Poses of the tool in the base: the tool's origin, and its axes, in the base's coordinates. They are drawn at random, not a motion.
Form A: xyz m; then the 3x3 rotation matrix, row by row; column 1 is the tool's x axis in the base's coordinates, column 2 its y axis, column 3 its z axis. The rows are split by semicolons.
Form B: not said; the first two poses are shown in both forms.
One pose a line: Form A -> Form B
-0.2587, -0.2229, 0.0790; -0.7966, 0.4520, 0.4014; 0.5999, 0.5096, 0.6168; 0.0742, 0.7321, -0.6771 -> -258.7, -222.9, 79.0; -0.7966, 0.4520, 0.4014; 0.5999, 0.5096, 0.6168; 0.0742, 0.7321, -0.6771
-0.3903, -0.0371, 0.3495; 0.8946, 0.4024, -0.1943; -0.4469, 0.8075, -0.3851; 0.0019, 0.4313, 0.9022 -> -390.3, -37.1, 349.5; 0.8946, 0.4024, -0.1943; -0.4469, 0.8075, -0.3851; 0.0019, 0.4313, 0.9022
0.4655, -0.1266, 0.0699; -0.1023, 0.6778, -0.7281; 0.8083, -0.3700, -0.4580; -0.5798, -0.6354, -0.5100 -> 465.5, -126.6, 69.9; -0.1023, 0.6778, -0.7281; 0.8083, -0.3700, -0.4580; -0.5798, -0.6354, -0.5100
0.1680, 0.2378, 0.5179; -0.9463, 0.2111, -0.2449; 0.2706, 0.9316, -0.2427; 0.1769, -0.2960, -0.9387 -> 168.0, 237.8, 517.9; -0.9463, 0.2111, -0.2449; 0.2706, 0.9316, -0.2427; 0.1769, -0.2960, -0.9387
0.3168, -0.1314, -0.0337; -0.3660, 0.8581, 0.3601; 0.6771, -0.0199, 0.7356; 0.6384, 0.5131, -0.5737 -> 316.8, -131.4, -33.7; -0.3660, 0.8581, 0.3601; 0.6771, -0.0199, 0.7356; 0.6384, 0.5131, -0.5737
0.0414, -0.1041, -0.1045; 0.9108, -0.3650, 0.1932; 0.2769, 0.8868, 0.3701; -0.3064, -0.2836, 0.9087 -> 41.4, -104.1, -104.5; 0.9108, -0.3650, 0.1932; 0.2769, 0.8868, 0.3701; -0.3064, -0.2836, 0.9087
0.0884, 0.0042, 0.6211; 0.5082, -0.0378, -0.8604; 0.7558, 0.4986, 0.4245; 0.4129, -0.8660, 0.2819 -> 88.4, 4.2, 621.1; 0.5082, -0.0378, -0.8604; 0.7558, 0.4986, 0.4245; 0.4129, -0.8660, 0.2819
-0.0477, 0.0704, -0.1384; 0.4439, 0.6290, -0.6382; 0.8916, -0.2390, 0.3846; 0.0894, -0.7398, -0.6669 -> -47.7, 70.4, -138.4; 0.4439, 0.6290, -0.6382; 0.8916, -0.2390, 0.3846; 0.0894, -0.7398, -0.6669
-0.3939, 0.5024, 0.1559; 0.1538, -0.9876, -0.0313; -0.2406, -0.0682, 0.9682; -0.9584, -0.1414, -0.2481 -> -393.9, 502.4, 155.9; 0.1538, -0.9876, -0.0313; -0.2406, -0.0682, 0.9682; -0.9584, -0.1414, -0.2481
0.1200, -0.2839, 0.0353; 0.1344, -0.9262, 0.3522; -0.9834, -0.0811, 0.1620; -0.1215, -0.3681, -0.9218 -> 120.0, -283.9, 35.3; 0.1344, -0.9262, 0.3522; -0.9834, -0.0811, 0.1620; -0.1215, -0.3681, -0.9218
